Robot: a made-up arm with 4 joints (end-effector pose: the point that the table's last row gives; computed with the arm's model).
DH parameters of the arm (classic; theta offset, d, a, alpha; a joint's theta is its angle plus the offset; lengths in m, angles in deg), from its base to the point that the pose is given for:
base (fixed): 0 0.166 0 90
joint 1: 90 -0.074 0.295 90
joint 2: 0 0.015 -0.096 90
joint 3: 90 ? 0.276 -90
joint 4: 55.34 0 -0.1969 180
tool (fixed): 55.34 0.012 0 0
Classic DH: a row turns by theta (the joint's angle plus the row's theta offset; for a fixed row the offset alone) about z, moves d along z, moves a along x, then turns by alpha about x.
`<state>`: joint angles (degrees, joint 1 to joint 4).
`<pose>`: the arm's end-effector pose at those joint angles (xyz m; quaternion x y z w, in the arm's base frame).
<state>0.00 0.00 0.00 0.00</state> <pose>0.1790 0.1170 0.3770 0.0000 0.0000 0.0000 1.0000</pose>
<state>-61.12 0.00 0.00 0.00</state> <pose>0.2712 0.1170 0.1112 0.0000 0.5084 0.0000 0.8611</pose>
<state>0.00 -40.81 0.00 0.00</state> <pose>0.1790 0.0516 0.3693 -0.3487 0.0000 0.0000 0.9373</pose>
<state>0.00 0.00 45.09 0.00</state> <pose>0.1393 0.1170 0.2573 0.0000 0.3834 0.0000 0.9236</pose>
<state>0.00 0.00 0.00 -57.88</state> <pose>0.0943 -0.0537 0.3770 0.0000 0.0000 0.4839 0.8751</pose>
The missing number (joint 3, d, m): -0.119
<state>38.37 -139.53 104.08 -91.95</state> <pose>-0.3807 0.1154 0.6436 -0.0750 0.3475 -0.4085 0.8407</pose>
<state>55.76 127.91 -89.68 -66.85</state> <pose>-0.1452 0.1814 0.2690 0.4863 -0.8233 -0.1469 0.2532</pose>
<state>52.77 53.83 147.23 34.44</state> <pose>-0.2921 0.3259 0.1243 -0.2689 0.6020 0.2466 0.7103</pose>
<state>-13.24 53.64 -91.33 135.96</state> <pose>0.0814 -0.3195 0.5465 -0.6246 -0.0451 0.7764 0.0710</pose>
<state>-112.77 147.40 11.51 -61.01</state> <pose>0.2440 0.2446 -0.0404 0.6505 -0.0953 -0.5727 0.4897</pose>
